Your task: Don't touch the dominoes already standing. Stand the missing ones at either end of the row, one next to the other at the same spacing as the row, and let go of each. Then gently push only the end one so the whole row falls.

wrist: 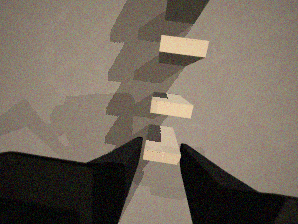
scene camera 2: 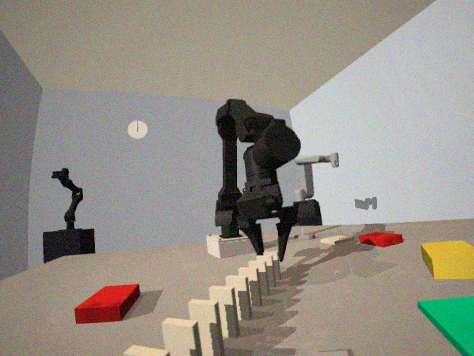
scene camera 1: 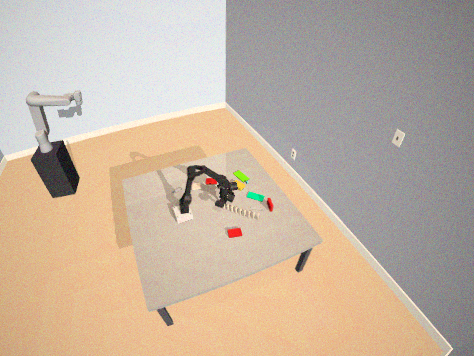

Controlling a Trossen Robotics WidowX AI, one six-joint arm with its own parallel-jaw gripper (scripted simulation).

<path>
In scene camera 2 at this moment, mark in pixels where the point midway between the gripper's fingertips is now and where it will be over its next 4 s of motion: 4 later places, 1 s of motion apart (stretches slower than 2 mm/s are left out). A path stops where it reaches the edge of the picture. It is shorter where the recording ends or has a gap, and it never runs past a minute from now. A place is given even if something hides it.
My gripper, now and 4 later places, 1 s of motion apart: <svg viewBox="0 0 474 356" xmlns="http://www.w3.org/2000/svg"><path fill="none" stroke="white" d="M271 261L268 203L273 223L276 264L266 240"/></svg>
</path>
